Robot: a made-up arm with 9 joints.
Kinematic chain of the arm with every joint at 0, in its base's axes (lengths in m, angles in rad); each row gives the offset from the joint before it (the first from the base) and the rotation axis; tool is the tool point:
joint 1: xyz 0 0 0.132 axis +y
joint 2: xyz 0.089 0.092 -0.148 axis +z
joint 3: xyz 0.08 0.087 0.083 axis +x
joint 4: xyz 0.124 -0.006 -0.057 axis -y
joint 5: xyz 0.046 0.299 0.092 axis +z
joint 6: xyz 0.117 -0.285 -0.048 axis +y
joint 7: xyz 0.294 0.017 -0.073 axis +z
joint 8: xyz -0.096 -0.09 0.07 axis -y
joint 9: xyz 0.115 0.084 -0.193 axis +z
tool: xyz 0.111 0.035 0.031
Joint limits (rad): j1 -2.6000..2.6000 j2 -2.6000..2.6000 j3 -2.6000..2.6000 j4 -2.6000..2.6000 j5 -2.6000..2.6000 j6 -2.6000..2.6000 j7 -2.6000..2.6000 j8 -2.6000..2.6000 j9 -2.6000..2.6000
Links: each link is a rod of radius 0.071 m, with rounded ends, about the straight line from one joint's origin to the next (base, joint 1, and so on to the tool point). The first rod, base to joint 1, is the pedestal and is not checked.
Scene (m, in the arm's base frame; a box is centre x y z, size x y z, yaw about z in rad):
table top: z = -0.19
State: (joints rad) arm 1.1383 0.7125 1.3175 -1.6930 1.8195 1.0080 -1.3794 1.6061 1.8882
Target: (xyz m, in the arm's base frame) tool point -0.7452 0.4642 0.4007
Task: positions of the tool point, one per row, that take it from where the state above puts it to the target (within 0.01 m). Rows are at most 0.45 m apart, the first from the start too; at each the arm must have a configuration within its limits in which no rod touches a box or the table.
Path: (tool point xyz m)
1: 0.0020 0.5356 0.7876
2: -0.4192 0.5355 0.7008
3: -0.7452 0.4642 0.4007

